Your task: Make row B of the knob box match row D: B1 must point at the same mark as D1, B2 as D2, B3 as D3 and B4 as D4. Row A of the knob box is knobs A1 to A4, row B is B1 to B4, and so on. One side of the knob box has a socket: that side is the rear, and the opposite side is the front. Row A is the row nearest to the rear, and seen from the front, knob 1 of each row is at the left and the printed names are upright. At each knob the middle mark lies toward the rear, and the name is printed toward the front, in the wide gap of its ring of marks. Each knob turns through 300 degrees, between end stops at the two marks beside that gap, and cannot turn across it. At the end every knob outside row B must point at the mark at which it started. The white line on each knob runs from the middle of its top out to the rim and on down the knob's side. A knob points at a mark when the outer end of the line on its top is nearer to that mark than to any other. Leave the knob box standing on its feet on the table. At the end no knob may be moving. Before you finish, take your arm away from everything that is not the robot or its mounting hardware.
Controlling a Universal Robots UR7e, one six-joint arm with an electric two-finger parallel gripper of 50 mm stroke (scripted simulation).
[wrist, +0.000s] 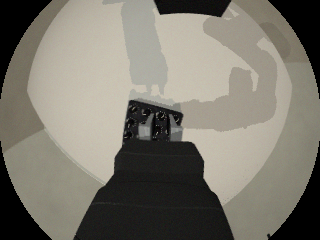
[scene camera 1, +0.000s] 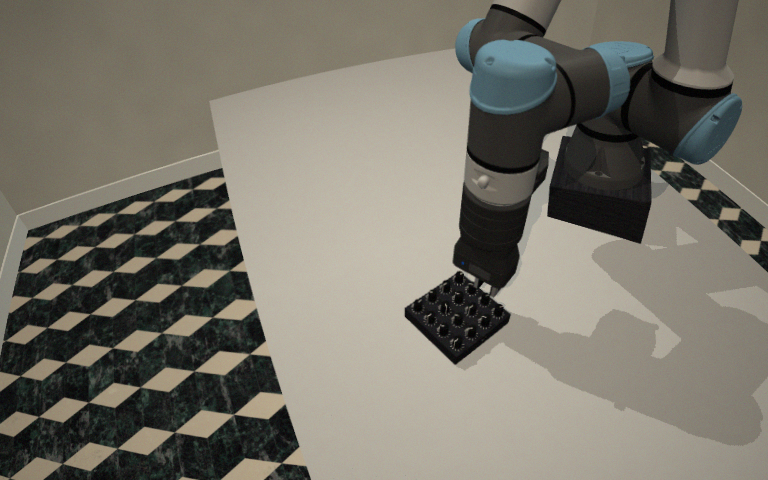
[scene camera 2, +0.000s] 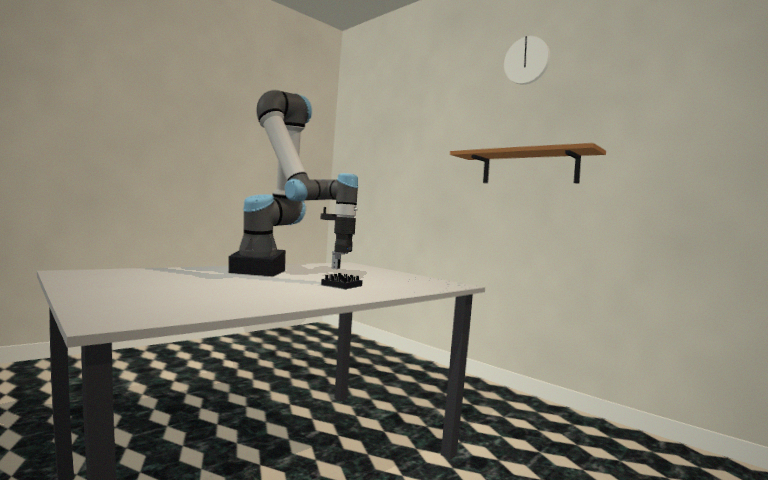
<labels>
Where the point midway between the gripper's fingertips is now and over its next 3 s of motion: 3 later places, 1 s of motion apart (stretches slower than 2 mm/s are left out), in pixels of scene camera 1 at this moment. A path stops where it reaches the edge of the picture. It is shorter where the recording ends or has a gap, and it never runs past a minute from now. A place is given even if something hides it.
The gripper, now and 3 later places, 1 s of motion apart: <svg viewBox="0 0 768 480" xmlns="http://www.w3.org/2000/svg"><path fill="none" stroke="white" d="M487 287L464 293L446 306L445 322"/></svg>
</labels>
